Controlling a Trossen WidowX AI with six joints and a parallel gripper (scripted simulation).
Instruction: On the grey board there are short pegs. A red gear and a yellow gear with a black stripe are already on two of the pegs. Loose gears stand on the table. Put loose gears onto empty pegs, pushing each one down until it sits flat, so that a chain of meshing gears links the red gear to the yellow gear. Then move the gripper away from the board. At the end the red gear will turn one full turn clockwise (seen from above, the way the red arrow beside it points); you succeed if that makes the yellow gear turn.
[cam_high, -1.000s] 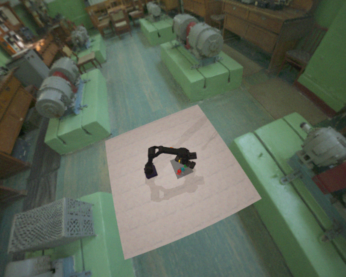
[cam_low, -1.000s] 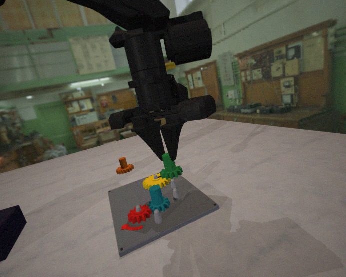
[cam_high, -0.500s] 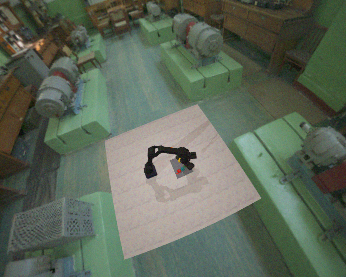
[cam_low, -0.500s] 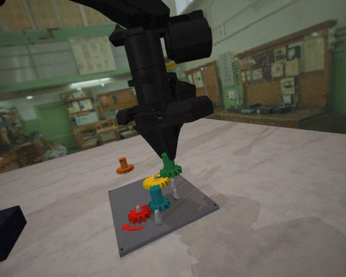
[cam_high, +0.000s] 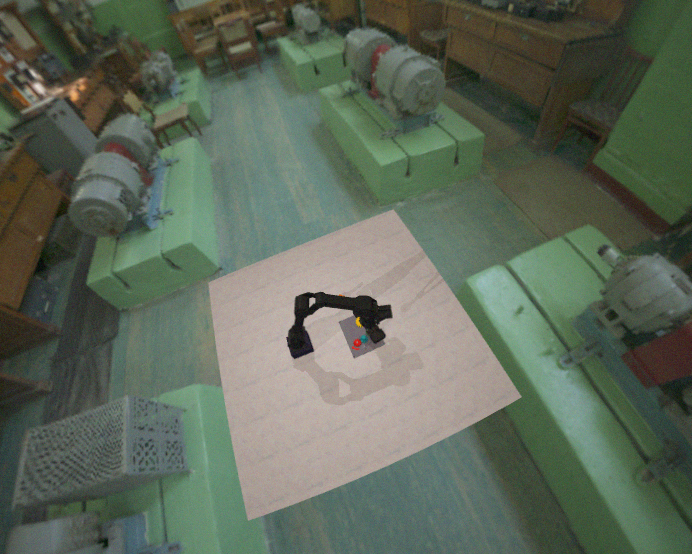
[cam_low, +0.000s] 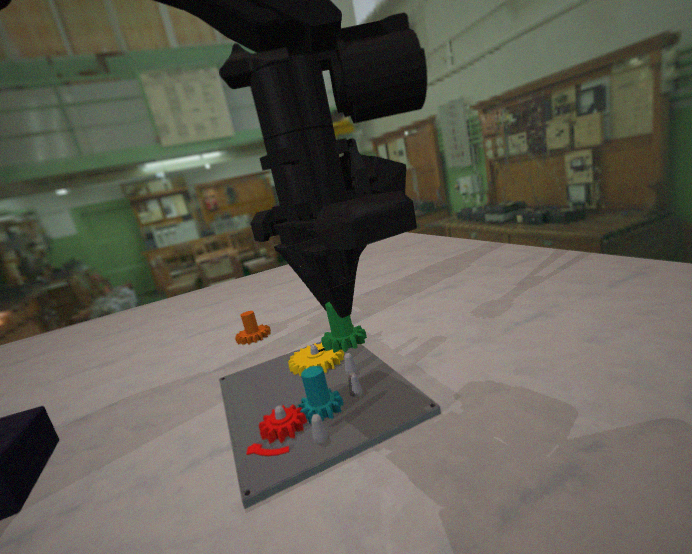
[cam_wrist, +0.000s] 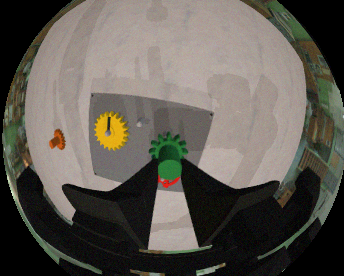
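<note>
Right now my gripper tip is 40 mm past the teal gear and 70 mm above it. Round my gripper tip: yellow gear: 90 mm to the left, 70 mm below; then red gear: 70 mm behind, 80 mm below; then green gear: 10 mm below.
</note>
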